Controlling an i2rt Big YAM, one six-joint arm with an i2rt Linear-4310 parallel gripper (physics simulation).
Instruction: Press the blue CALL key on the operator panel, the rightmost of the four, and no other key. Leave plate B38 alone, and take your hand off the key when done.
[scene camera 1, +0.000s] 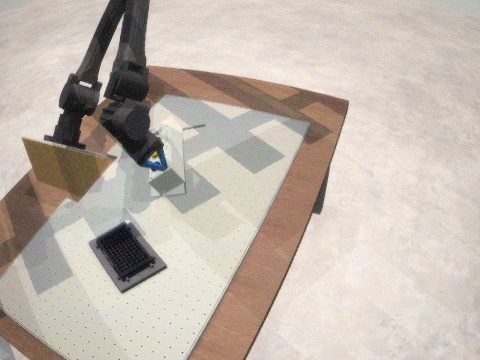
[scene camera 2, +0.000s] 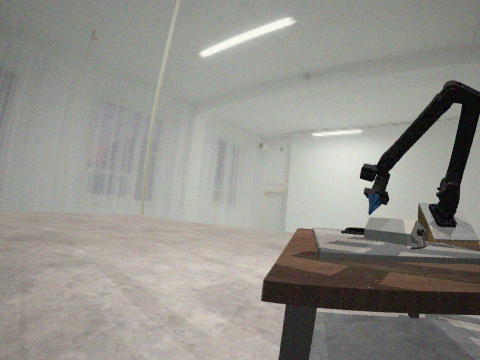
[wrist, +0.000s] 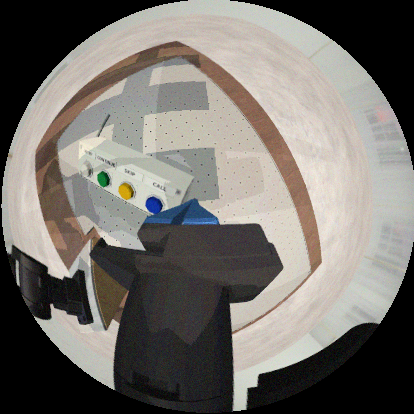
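Seen in the pictures: gripper, between the fingertips: (scene camera 1: 165, 169) (scene camera 2: 369, 214) (wrist: 194, 203); arm's base, origin of its link: (scene camera 1: 64, 145) (scene camera 2: 441, 216) (wrist: 81, 298).
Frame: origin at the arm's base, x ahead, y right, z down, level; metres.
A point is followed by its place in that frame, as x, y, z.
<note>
The operator panel (scene camera 1: 175, 157) {0.318, -0.078, 0.031} (scene camera 2: 387, 230) {0.303, -0.140, 0.058} (wrist: 170, 173) {0.331, -0.058, 0.036} is a pale box with a sloped face. In the wrist view its row holds a white key (wrist: 87, 171) {0.218, -0.160, 0.031}, a green key (wrist: 103, 179) {0.241, -0.121, 0.029}, a yellow key (wrist: 125, 190) {0.264, -0.079, 0.028} and the blue CALL key (wrist: 154, 205) {0.286, -0.034, 0.029} at the right end. My gripper (scene camera 1: 164, 168) {0.333, -0.004, 0.004} (scene camera 2: 370, 213) {0.333, -0.004, 0.004} (wrist: 194, 203) {0.333, -0.004, 0.004} is shut and empty. Its blue fingertips are a little above the panel, near its CALL end, with a gap below them in scene camera 2. A dark gridded plate (scene camera 1: 124, 251) {0.316, 0.193, 0.074}, probably B38, lies on a grey base; its label is unreadable.
The perforated pale board (scene camera 1: 170, 310) {0.459, 0.275, 0.099} (wrist: 230, 135) {0.485, -0.071, 0.099} lies on the wooden table (scene camera 1: 280, 240) {0.602, 0.019, 0.112} (scene camera 2: 350, 295) {0.553, -0.659, 0.124}. A thin grey rod (scene camera 1: 194, 127) {0.265, -0.291, 0.096} (wrist: 104, 125) {0.267, -0.290, 0.100} lies beside the panel. The arm's base stands on a tan-sided mount (scene camera 1: 65, 170) {0.047, 0.060, 0.029} near the table's edge.
</note>
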